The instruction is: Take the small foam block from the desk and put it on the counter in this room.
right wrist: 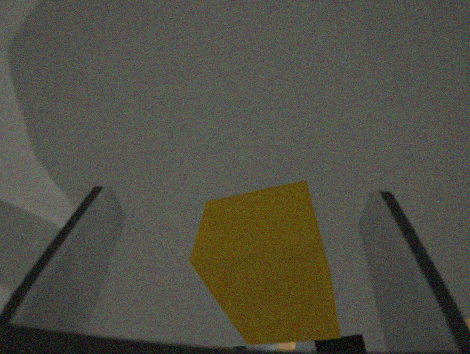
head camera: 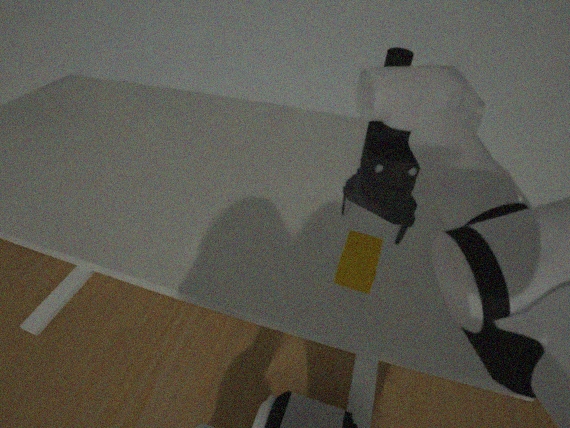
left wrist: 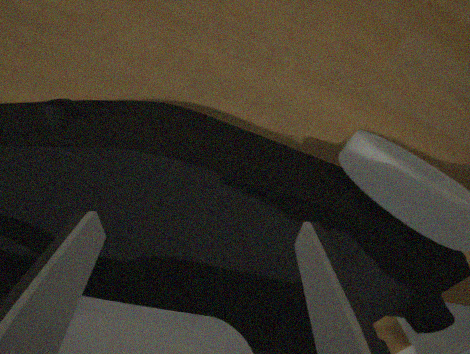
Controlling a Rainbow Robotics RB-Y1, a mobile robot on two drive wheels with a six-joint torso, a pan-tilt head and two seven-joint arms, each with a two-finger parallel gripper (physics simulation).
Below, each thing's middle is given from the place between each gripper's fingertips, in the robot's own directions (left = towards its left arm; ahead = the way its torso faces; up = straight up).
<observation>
Right now my left hand is 49 cm below the yellow foam block (head camera: 357, 268), 49 cm short of it and 39 cm to the left of it.
The yellow foam block lies 70 mm behind my right hand, 30 mm to the left of it and 20 mm below it.
</observation>
